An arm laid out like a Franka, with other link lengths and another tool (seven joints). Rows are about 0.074 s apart.
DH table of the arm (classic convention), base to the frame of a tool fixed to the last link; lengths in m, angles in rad. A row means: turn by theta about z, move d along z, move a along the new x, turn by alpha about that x. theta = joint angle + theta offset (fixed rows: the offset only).
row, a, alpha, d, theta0
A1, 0, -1.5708, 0.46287, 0
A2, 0, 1.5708, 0, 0
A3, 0.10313, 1.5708, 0.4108, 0
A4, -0.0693, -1.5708, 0, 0
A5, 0, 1.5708, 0.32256, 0
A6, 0.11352, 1.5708, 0, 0
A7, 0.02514, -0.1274, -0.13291, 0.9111
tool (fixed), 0, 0, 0.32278, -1.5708
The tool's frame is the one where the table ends.
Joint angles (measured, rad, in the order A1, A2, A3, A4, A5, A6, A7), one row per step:
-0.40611 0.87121 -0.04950 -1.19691 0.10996 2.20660 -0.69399
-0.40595 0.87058 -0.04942 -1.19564 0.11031 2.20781 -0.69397
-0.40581 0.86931 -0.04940 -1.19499 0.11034 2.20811 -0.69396
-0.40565 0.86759 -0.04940 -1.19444 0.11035 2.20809 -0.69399
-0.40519 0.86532 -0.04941 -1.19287 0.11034 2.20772 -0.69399
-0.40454 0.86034 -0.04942 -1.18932 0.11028 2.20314 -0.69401
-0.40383 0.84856 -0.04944 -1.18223 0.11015 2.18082 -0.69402
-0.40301 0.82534 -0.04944 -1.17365 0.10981 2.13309 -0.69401
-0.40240 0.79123 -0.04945 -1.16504 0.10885 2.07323 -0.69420
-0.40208 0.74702 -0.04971 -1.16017 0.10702 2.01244 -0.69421
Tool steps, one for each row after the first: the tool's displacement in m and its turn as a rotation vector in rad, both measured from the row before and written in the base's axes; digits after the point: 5 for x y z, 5 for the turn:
0.00062 -0.00006 0.00130 -0.00102 -0.00295 0.00000
0.00035 -0.00001 0.00143 -0.00088 -0.00204 0.00014
0.00031 0.00002 0.00171 -0.00090 -0.00206 0.00021
0.00066 0.00016 0.00261 -0.00140 -0.00317 0.00054
0.00077 0.00041 0.00519 -0.00138 -0.00373 0.00110
-0.00057 0.00151 0.00988 0.00267 0.00250 0.00239
-0.00355 0.00352 0.01636 0.00914 0.01318 0.00426
-0.00577 0.00448 0.02371 0.00975 0.01419 0.00535
-0.00801 0.00484 0.03011 0.00671 0.00964 0.00500

